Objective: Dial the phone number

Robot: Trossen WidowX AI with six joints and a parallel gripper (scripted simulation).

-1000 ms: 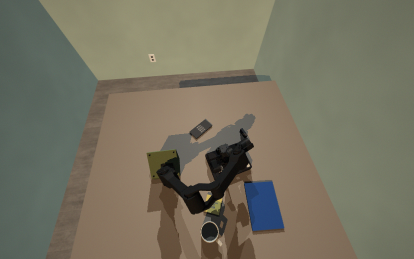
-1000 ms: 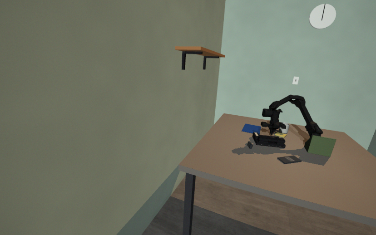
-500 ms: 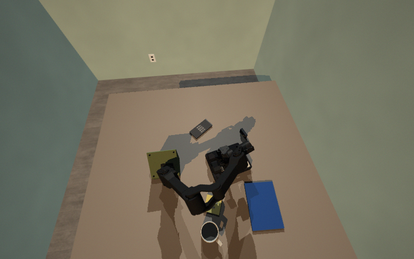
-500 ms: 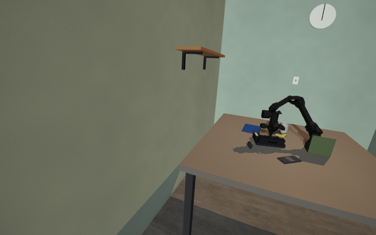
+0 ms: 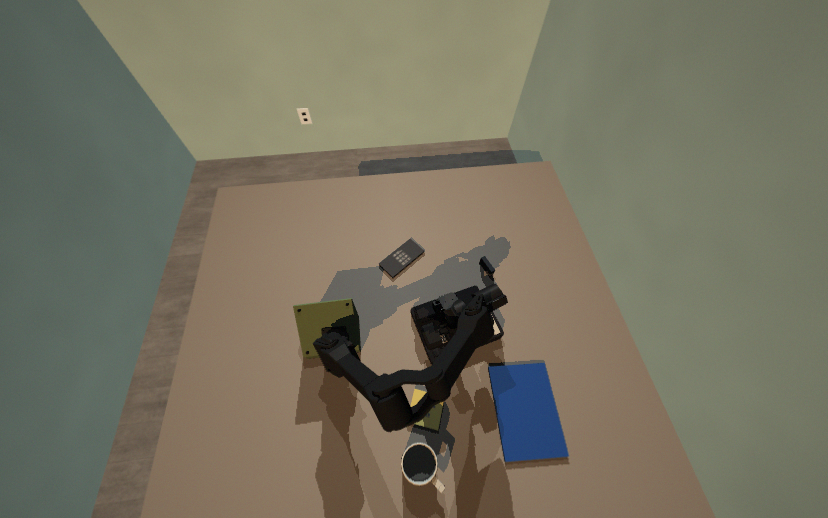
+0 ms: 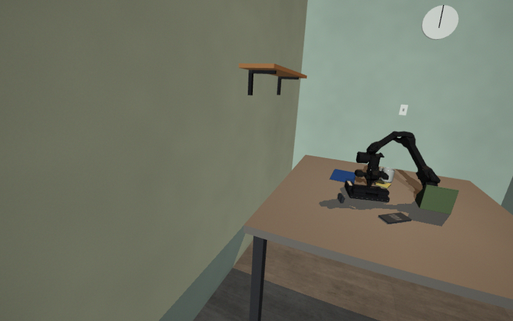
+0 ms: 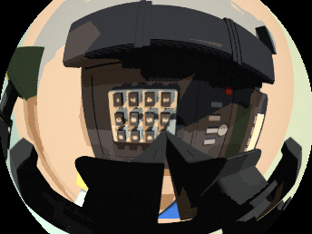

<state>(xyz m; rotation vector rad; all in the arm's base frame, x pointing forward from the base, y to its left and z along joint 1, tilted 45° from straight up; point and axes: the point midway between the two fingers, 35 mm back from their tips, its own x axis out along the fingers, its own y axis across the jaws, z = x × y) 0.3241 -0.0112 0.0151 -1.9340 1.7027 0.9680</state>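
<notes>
Now: the black desk phone 4 cm to the left of my hand, 4 cm below it and 2 cm ahead of it. The rest, counted from my hand: handset: 9 cm to the left, 2 cm below; then blue book: 21 cm to the right, 16 cm ahead, 6 cm below; then yellow note: 18 cm to the right, 10 cm behind, 6 cm below.
</notes>
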